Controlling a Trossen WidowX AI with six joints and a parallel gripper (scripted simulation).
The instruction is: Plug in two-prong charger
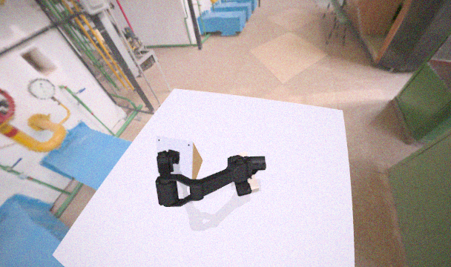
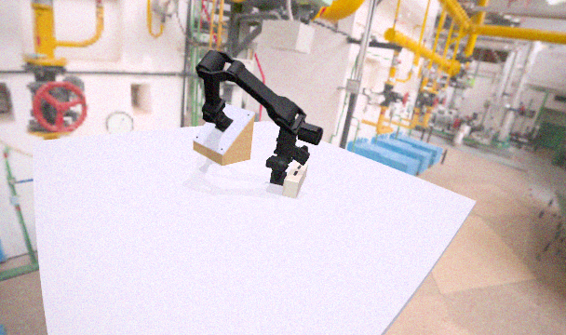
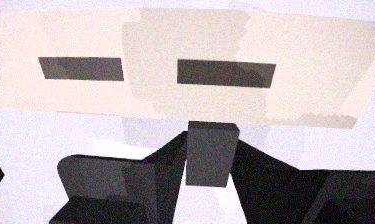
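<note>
My gripper tip is now 10 mm short of the charger, 10 mm to the right of it and 10 mm below it.
</note>
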